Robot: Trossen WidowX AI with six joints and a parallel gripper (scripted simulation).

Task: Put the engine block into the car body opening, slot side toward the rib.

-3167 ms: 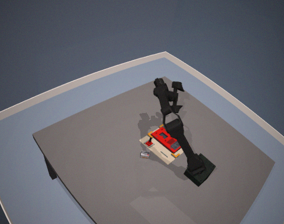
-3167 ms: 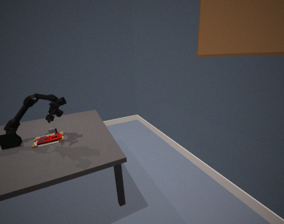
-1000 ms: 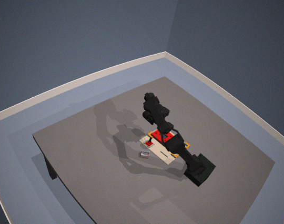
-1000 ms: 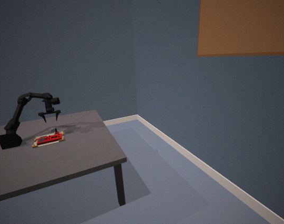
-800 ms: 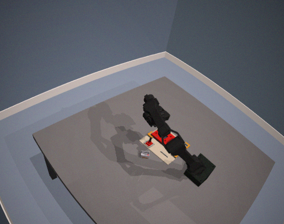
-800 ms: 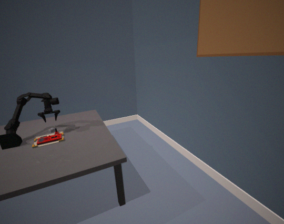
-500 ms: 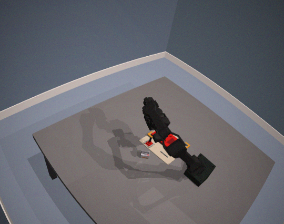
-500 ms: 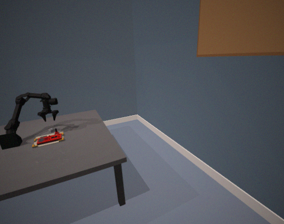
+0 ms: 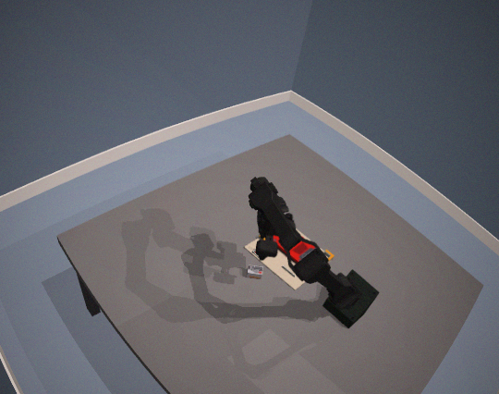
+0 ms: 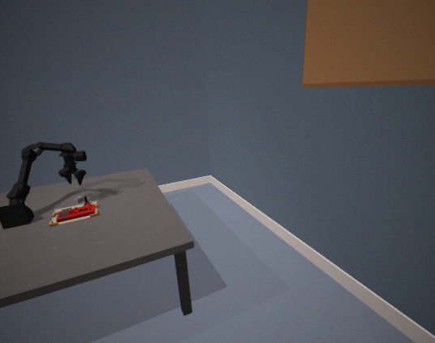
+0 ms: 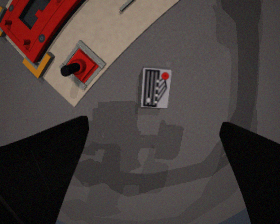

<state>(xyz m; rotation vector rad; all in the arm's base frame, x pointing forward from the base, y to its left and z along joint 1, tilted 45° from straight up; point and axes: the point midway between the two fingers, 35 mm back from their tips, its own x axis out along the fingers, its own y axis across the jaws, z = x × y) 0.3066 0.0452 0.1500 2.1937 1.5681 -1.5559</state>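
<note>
My gripper tip is 12 cm above the grey engine block. Round my gripper tip: beige base plate 18 cm to the right, 12 cm below.
</note>
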